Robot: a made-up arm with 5 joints.
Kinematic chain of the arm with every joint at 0, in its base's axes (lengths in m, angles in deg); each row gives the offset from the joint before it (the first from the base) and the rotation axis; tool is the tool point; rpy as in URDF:
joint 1: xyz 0 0 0.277 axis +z
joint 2: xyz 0 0 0 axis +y
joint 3: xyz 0.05 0 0.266 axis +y
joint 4: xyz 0.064 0 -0.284 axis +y
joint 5: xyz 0.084 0 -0.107 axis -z
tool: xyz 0 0 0 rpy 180 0 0
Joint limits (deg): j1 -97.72..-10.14 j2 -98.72..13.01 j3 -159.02..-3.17 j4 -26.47..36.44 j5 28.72..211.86
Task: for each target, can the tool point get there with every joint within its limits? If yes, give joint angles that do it. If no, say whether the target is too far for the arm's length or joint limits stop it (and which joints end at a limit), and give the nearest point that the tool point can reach.
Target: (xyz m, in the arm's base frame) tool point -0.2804 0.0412 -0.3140
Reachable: no: joint limits stop it (at a limit: joint 1, joint 2, joint 3, joint 4) | nearest point -0.0139 -0.1029 0.0995 | short by 0.513 m
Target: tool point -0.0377 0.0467 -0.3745
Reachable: no: joint limits stop it (at a limit: joint 1, joint 2, joint 3, joint 4) | nearest point -0.0139 -0.1029 0.0995 | short by 0.498 m
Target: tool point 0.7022 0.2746 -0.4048
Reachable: no: too far | nearest point 0.3164 -0.0566 0.1546 | short by 0.756 m
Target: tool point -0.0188 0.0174 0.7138
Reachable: yes | joints -42.82 -80.89 -43.35 -4.76 194.45
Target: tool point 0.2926 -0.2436 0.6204
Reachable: yes | joints -39.78 -19.03 -69.60 28.98 178.16
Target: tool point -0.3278 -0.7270 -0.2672
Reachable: no: too far | nearest point -0.0512 -0.3776 0.1959 | short by 0.643 m
